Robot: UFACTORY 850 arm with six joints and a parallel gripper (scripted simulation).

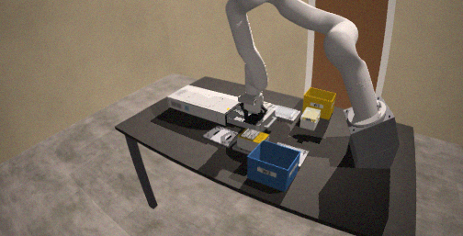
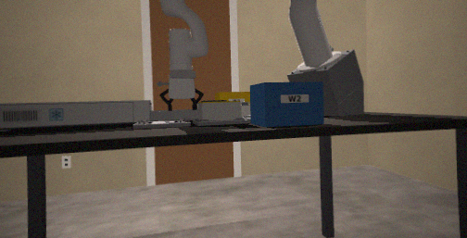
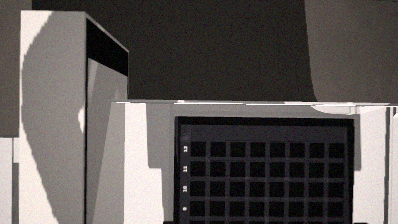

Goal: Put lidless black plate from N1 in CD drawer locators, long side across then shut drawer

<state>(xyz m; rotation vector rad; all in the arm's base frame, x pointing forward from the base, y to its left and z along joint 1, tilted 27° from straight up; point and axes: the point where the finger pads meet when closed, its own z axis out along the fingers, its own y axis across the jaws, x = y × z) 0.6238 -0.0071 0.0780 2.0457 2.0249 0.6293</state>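
Right now my hand is 10 mm above the black plate. The rest, counted from my hand: drawer: 30 mm ahead; cooler CD: 180 mm ahead, 10 mm to the left, 10 mm above; work nest N1: 70 mm ahead, 190 mm to the left, 30 mm below.
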